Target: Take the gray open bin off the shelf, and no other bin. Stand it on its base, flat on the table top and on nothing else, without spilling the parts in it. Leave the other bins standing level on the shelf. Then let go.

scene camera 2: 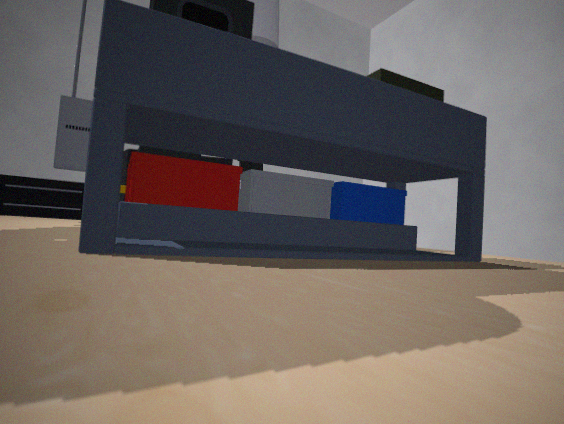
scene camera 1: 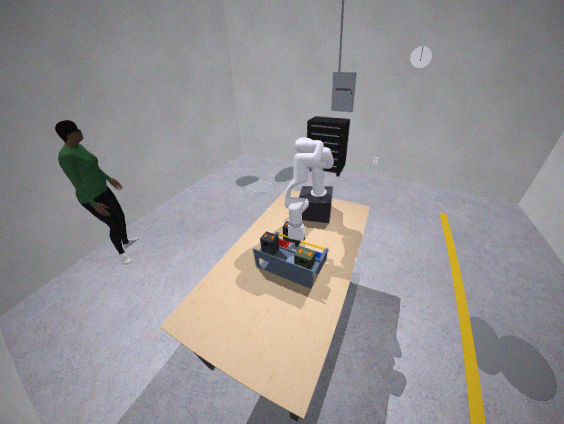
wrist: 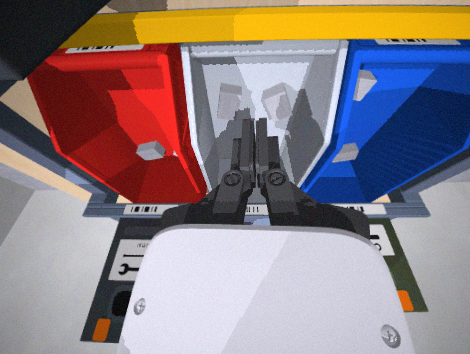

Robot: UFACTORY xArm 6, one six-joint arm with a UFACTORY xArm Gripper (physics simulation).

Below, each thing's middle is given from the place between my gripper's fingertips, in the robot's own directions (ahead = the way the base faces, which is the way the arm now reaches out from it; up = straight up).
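Labels:
Gray open bin [scene camera 2: 260,191]: my hand 3 cm short of it, 3 cm above it. Counted from my hand: red bin [scene camera 2: 153,179], 4 cm ahead, 11 cm to the right, 3 cm below; blue bin [scene camera 2: 350,201], 4 cm ahead, 11 cm to the left, 3 cm below; green toolbox [scene camera 2: 381,74], 11 cm to the left, 15 cm ahead, 8 cm above.

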